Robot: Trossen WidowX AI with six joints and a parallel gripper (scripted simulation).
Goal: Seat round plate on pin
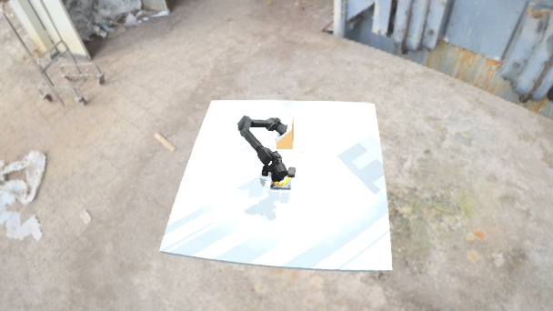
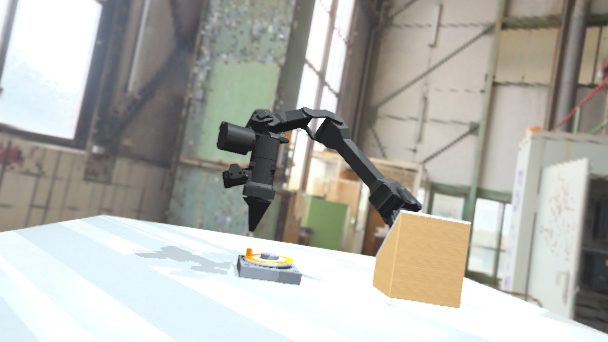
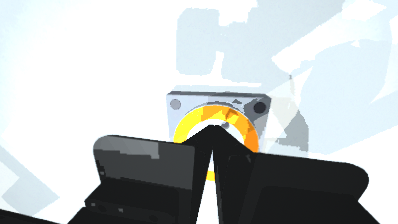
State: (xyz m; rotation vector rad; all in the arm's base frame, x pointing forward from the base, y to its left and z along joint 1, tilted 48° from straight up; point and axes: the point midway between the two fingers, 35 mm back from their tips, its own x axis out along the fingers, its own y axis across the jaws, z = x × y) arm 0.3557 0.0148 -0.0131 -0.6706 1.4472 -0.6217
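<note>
Now: the round plate 3 cm behind my gripper tip, 1 cm to the right of it and 5 cm below it. The rest, counted from my gripper tip: square grey base: 5 cm behind, 1 cm to the right, 6 cm below.
</note>
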